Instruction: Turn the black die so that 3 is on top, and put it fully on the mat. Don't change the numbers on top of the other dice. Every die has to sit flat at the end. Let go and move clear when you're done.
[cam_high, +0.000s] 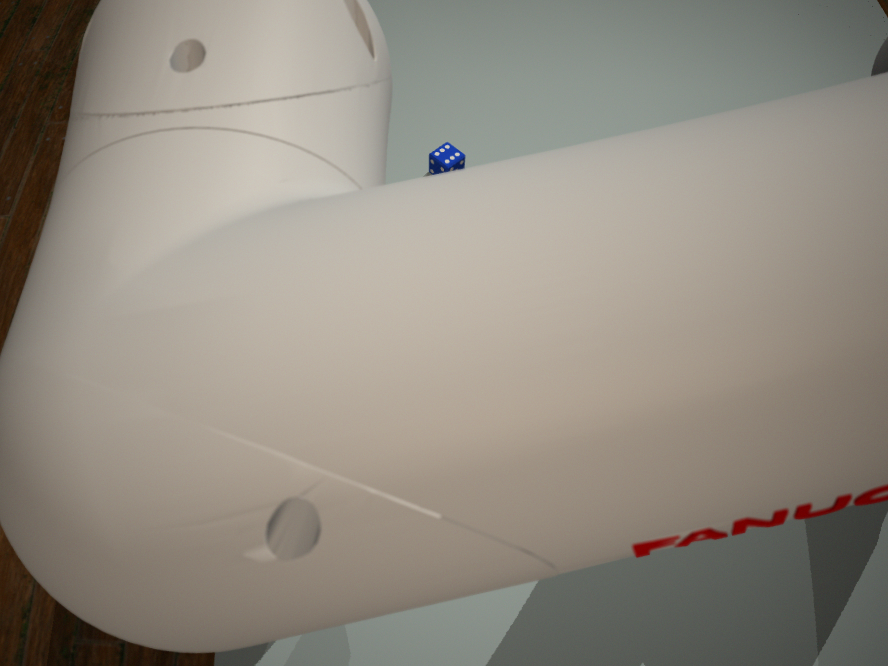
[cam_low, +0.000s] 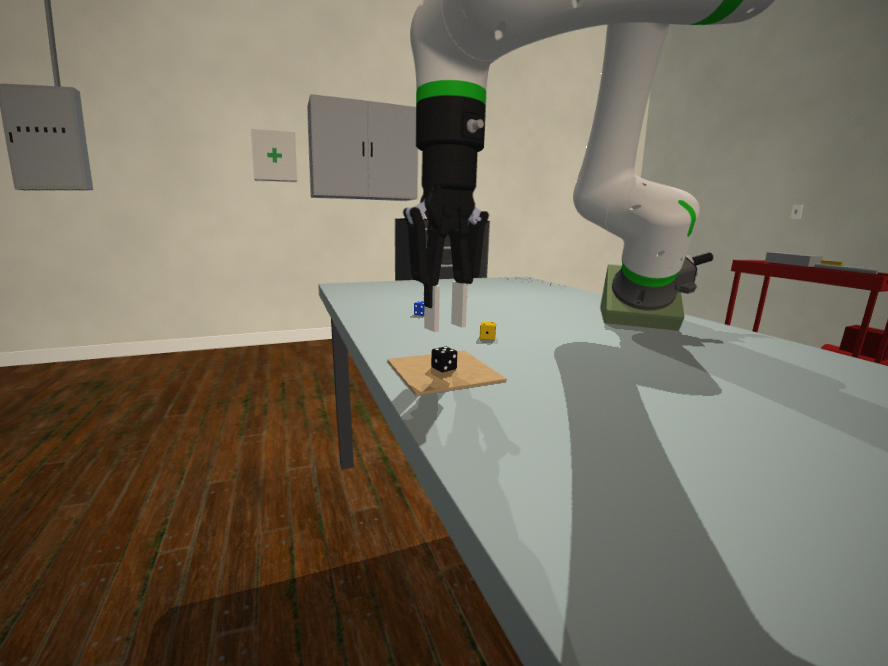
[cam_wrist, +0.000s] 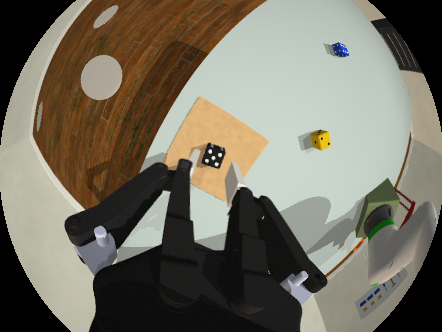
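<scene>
Right now my hand is 8 cm above the black die. The rest, counted from my hand: yellow die: 18 cm to the right, 11 cm behind, 9 cm below; then blue die: 39 cm to the right, 9 cm below, 1 cm ahead; then tan mat: 10 cm below.
</scene>
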